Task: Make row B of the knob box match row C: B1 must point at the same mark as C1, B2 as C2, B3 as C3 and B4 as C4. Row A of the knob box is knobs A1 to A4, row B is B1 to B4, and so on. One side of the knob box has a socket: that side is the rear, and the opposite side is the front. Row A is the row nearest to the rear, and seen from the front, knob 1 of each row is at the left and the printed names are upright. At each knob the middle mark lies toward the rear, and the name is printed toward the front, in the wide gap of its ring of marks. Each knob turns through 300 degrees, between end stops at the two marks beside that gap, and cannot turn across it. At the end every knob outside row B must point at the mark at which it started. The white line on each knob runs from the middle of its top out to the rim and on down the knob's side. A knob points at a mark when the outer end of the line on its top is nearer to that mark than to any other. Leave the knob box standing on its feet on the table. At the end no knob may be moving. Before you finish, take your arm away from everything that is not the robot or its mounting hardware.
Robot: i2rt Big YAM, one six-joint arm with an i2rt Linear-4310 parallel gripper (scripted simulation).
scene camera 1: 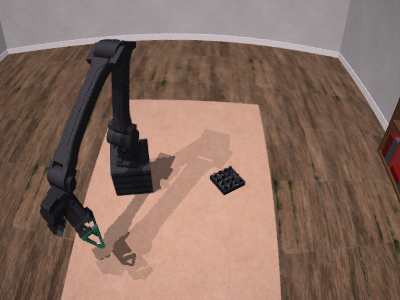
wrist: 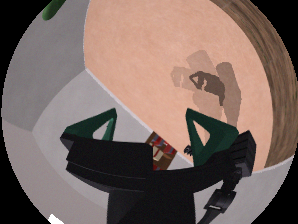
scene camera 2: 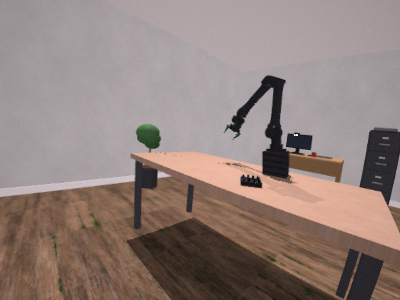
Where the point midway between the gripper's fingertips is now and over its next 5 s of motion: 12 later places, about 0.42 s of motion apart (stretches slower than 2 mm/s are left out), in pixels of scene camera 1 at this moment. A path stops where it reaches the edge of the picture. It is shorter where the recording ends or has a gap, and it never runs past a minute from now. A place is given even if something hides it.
My gripper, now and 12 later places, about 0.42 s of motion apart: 101, 241; 109, 243; 140, 247; 172, 242; 198, 231; 214, 217; 223, 202; 226, 187; 225, 173; 225, 171; 222, 173; 217, 174; 214, 176
